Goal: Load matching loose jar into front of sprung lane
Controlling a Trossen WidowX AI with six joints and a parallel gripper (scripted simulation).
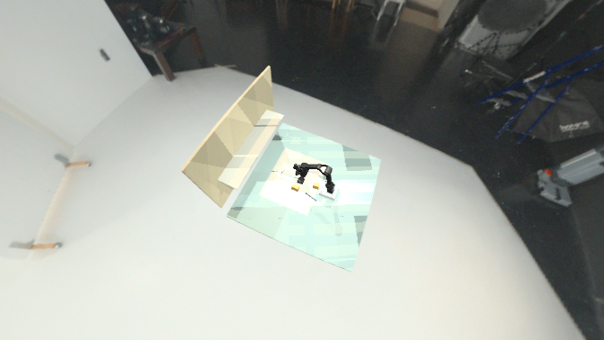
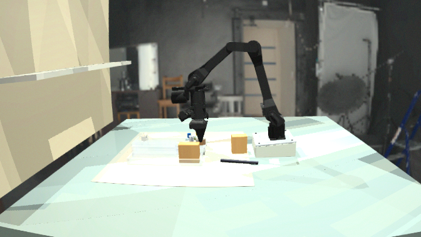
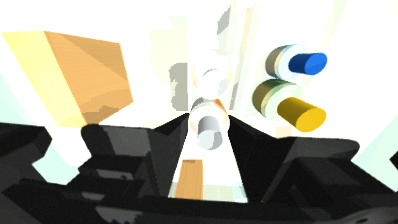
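Right now the clear-walled pusher lane is 160 mm ahead of my gripper tip, 40 mm to the left of it and 30 mm below it. Also, from my gripper tip: black pen: 160 mm behind, 130 mm to the left, 40 mm below.
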